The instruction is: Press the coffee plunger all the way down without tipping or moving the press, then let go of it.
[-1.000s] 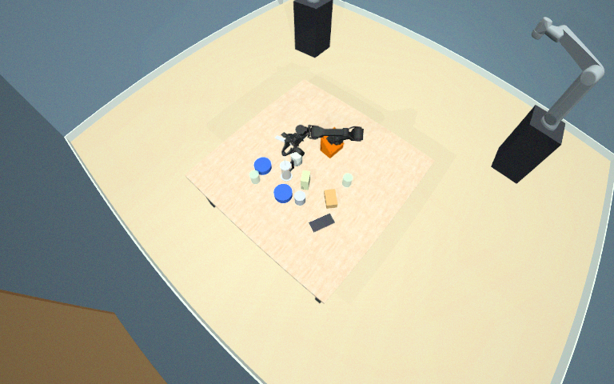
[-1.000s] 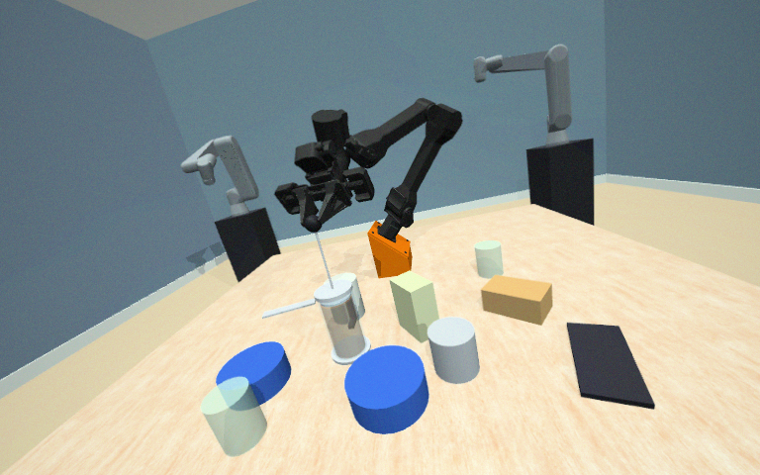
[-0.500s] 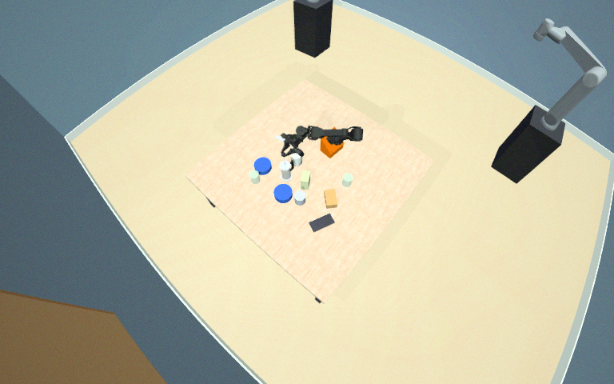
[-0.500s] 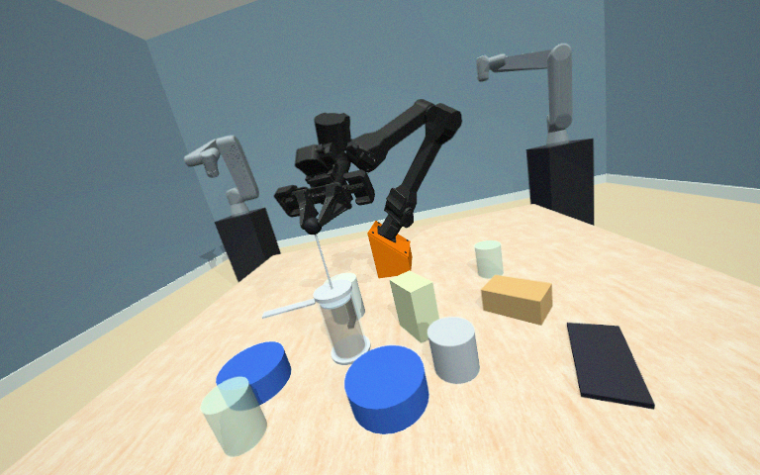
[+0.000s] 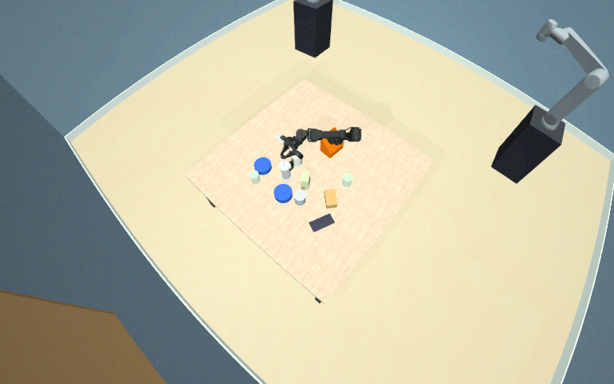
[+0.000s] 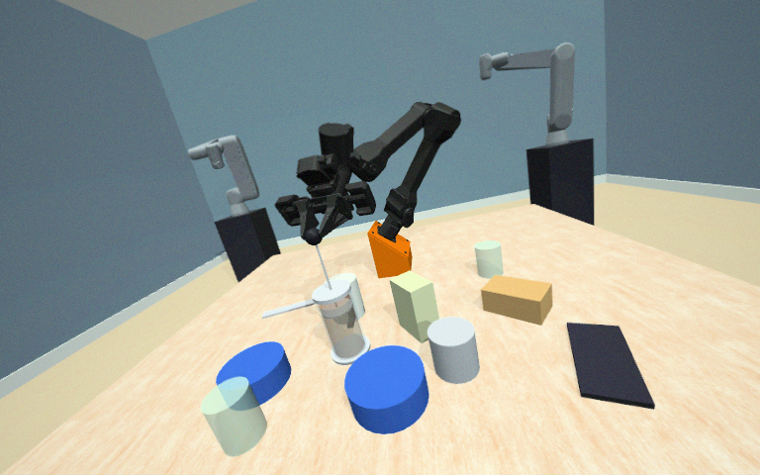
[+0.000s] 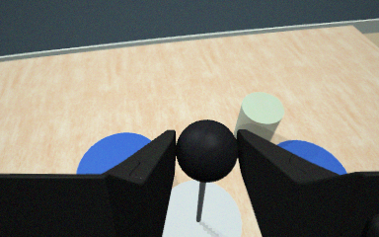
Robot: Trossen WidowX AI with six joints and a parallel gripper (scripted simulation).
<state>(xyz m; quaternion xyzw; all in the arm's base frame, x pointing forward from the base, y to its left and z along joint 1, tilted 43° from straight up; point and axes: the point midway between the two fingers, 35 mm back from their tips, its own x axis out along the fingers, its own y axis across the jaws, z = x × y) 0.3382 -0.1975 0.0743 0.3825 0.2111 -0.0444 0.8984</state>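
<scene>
The coffee press is 12 cm below my gripper tip and 3 cm behind it. Also, from my gripper tip: dark flat plate 40 cm to the left, 24 cm below, 11 cm ahead; grey cylinder 21 cm below, 19 cm to the left, 7 cm ahead; tan block 35 cm to the left, 22 cm below, 5 cm behind.
</scene>
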